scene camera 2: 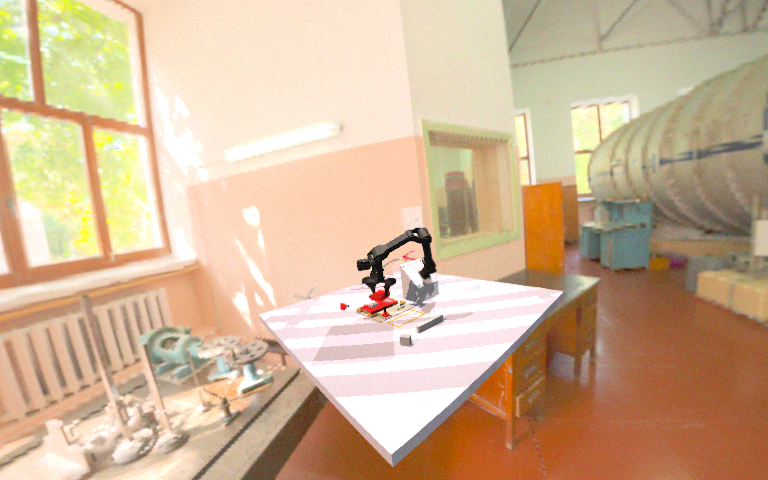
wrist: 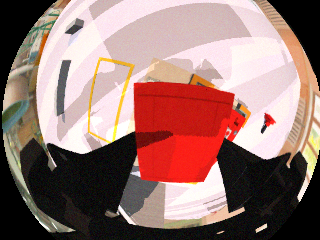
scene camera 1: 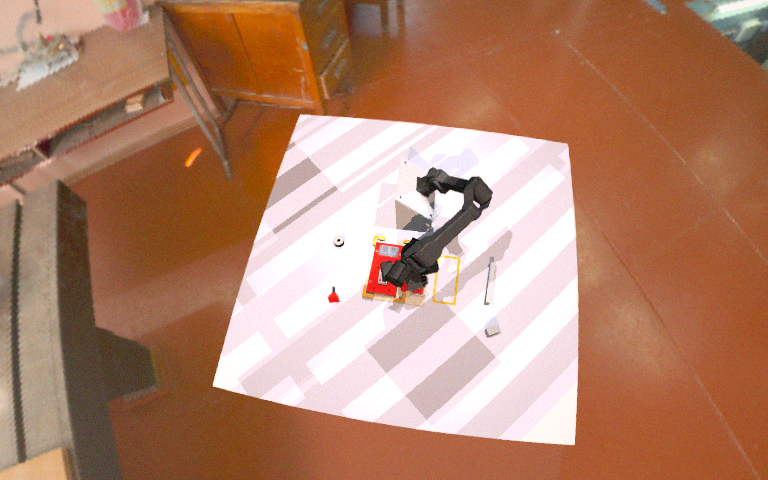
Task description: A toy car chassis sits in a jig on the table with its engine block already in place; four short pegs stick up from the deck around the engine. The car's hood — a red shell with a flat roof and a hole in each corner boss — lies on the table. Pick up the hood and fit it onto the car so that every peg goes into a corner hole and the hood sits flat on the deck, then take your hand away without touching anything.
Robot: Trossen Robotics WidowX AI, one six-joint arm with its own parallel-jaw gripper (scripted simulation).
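Note:
Wrist view: the gripper (wrist: 179, 137) holds a red hood (wrist: 179, 127); a beige jig (wrist: 158, 70) visible. Scene camera 1: beige jig (scene camera 1: 406, 297) visible too.

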